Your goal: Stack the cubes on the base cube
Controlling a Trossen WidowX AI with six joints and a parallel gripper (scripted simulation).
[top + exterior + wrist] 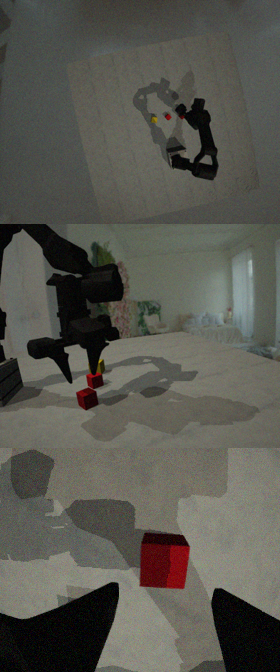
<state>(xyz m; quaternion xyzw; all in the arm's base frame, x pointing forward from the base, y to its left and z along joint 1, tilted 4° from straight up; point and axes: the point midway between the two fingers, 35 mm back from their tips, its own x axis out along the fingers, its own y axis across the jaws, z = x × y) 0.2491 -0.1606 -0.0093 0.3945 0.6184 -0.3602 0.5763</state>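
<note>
My gripper tip is now 5 cm short of the yellow cube, 20 cm to the right of it and 4 cm above it. Round my gripper tip: red cube 3 cm ahead, 10 cm to the left, 5 cm below.
</note>
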